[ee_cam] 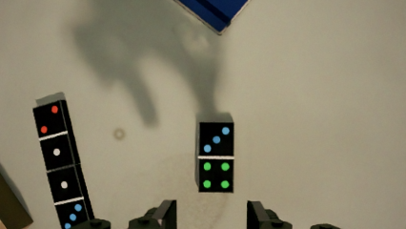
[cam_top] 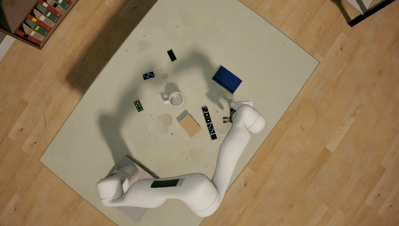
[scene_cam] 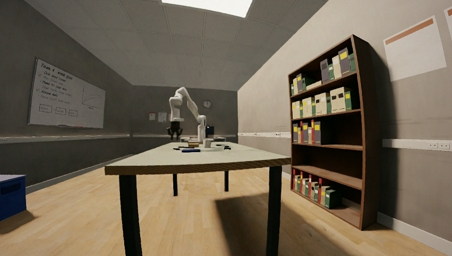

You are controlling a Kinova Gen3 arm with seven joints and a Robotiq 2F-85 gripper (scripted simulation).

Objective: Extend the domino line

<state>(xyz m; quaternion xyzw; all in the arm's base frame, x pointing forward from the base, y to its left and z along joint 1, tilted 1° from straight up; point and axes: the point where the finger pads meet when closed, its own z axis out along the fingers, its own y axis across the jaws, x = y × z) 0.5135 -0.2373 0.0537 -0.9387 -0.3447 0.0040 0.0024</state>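
Right now my hand is 430 mm to the right of the domino, 80 mm above it and 70 mm short of it. The rest, counted from my hand: white mug (270 mm to the left, 90 mm behind, 60 mm below); tan block (150 mm to the left, 150 mm behind, 70 mm below).
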